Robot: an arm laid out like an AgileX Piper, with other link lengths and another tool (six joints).
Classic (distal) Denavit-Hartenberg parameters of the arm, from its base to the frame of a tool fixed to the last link. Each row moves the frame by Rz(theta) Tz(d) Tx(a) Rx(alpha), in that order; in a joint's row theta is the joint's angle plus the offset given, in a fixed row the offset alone. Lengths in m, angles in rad.
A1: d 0.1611  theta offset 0  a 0  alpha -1.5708
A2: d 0  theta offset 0.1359  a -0.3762  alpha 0
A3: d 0  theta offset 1.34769  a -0.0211  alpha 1.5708
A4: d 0.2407  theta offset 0  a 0  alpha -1.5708
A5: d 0  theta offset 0  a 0  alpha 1.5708
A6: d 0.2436  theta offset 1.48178  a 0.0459  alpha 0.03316
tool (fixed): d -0.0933  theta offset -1.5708  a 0  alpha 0
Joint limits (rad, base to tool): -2.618..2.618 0..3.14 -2.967..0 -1.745..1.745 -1.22..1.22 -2.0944..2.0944
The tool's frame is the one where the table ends.
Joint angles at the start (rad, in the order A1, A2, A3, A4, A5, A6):
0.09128 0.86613 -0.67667 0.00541 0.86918 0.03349
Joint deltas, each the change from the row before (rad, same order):
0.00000 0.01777 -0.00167 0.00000 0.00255 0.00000
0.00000 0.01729 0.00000 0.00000 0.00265 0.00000
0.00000 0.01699 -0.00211 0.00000 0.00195 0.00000
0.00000 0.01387 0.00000 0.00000 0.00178 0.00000
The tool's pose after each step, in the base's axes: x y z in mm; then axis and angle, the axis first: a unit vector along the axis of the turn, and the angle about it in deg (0 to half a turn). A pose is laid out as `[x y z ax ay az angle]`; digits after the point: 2 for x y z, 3 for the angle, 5 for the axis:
[122.74 58.05 349.00 -0.07199 0.99738 0.00670 148.633]
[125.62 58.32 346.55 -0.07199 0.99738 0.00649 149.776]
[128.79 58.61 344.83 -0.07198 0.99739 0.00632 150.740]
[131.09 58.82 342.82 -0.07198 0.99739 0.00615 151.636]

